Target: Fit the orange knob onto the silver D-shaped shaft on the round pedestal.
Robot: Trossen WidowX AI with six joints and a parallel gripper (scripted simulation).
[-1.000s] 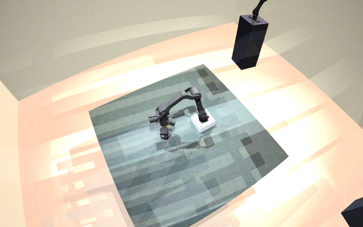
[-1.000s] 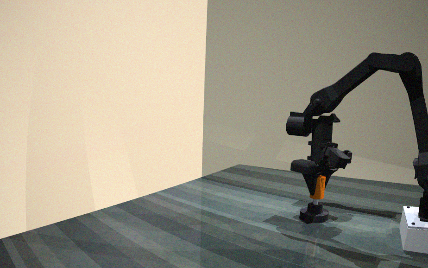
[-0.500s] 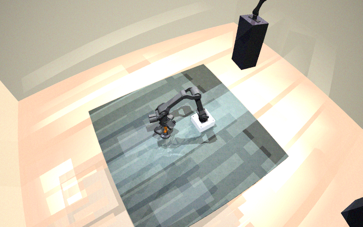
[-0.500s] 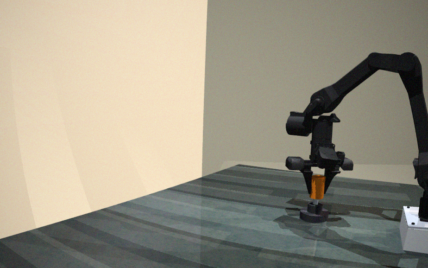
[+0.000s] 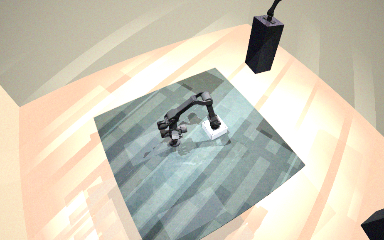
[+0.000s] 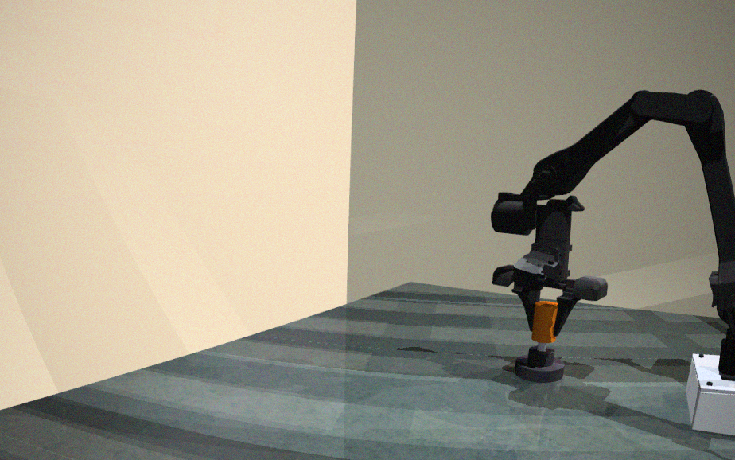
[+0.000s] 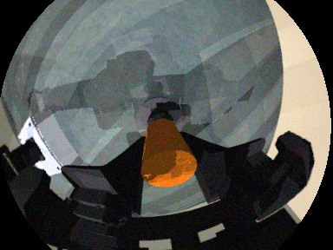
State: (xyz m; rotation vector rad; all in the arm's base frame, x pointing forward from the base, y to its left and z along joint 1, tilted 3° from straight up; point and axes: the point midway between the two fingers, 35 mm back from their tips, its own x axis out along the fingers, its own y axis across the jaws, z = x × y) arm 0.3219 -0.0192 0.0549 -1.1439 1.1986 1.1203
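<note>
The orange knob is 3 cm above my gripper tip. Round my gripper tip: dark round pedestal (4 cm below).
</note>
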